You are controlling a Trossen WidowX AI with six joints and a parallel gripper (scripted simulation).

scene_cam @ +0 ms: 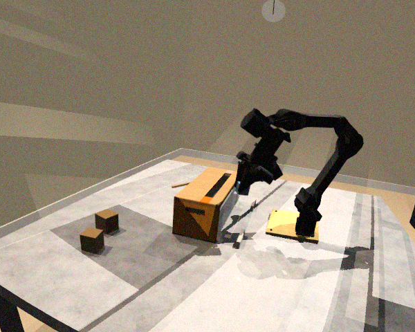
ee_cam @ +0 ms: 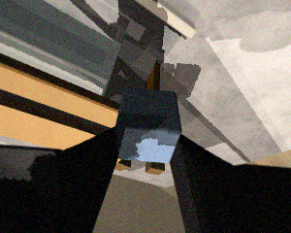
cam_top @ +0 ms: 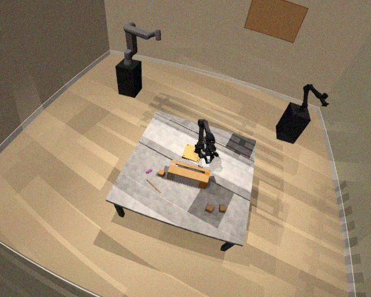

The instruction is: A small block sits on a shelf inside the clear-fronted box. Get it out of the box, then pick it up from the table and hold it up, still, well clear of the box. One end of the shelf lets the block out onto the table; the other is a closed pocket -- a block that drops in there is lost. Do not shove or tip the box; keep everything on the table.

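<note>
My gripper tip is 10 mm to the left of the blue block and 10 mm past it. The rest, counted from my gripper tip: thin stick: 430 mm to the right, 310 mm ahead, 170 mm below.
</note>
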